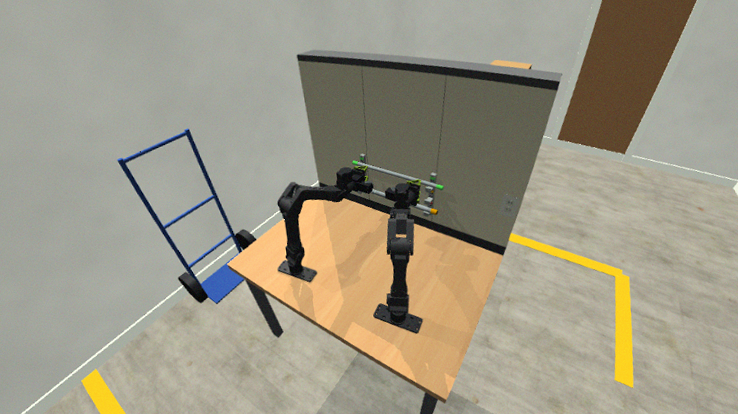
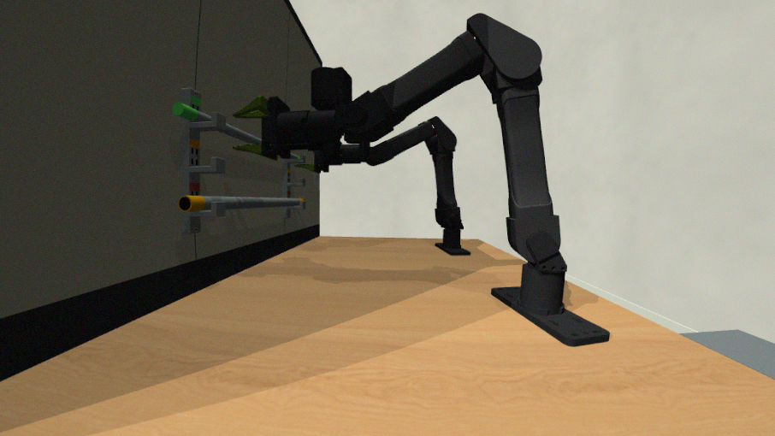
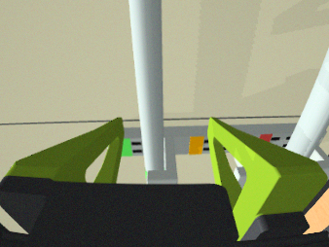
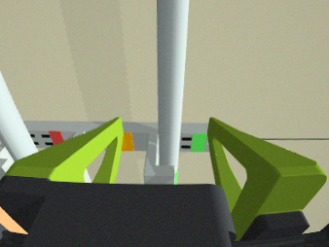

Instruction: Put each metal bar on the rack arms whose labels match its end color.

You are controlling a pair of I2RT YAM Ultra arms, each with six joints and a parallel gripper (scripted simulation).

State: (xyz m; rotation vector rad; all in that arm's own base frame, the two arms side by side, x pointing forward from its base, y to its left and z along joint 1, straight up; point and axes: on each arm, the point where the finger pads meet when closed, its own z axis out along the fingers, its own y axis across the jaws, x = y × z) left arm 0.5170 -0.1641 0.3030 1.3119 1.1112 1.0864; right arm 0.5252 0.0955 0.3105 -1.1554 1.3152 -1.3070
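Right now the orange-ended bar is 2 cm ahead of my left hand, 15 cm to the right of it and 14 cm below it. Also, from my left hand: wall panel (12 cm ahead, 17 cm to the right, 12 cm above); green-ended bar (3 cm ahead, 15 cm to the right, 1 cm above).
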